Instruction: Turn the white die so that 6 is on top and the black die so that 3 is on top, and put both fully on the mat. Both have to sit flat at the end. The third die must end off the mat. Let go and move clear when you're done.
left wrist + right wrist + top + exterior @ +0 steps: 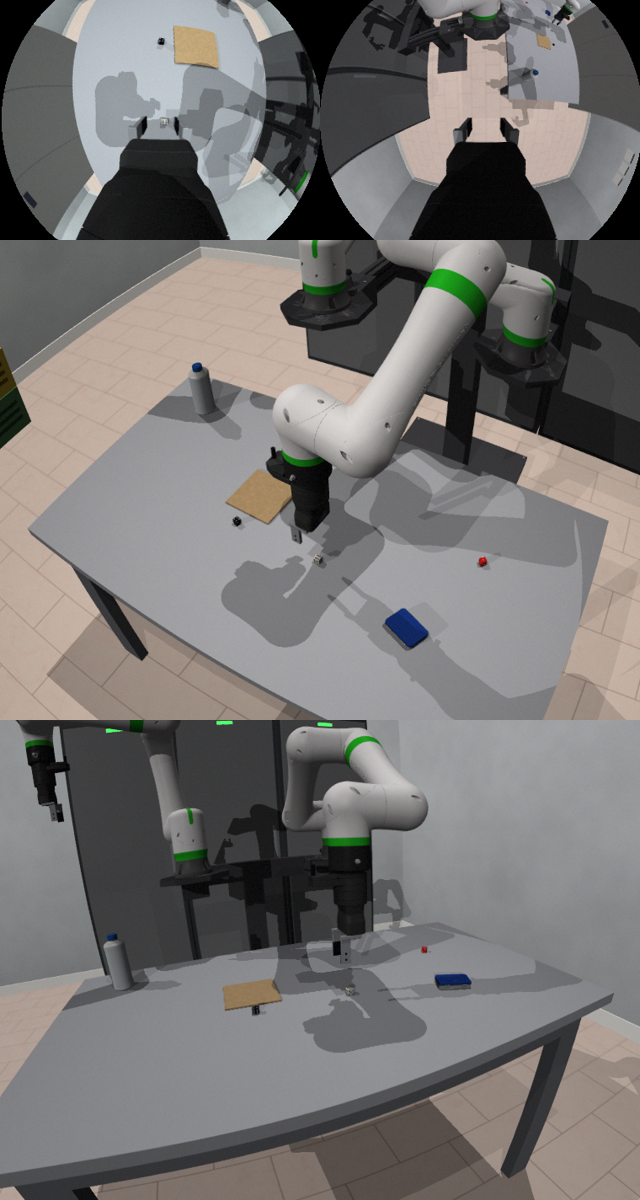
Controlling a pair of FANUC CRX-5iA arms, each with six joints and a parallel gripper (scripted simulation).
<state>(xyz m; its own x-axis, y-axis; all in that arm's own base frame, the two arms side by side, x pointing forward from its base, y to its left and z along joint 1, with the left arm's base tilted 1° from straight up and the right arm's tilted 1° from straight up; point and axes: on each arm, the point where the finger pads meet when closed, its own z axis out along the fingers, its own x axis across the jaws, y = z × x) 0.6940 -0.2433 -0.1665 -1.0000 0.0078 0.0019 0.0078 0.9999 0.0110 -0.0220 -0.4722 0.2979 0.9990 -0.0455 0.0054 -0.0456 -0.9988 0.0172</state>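
Now: the white die 10 mm behind my left hand, 20 mm to the left of it and 110 mm below it. The rest, counted from my left hand: tan mat 130 mm behind, 200 mm to the right, 120 mm below; blue-topped box 80 mm ahead, 290 mm to the left, 110 mm below; black die 20 mm behind, 210 mm to the right, 110 mm below.
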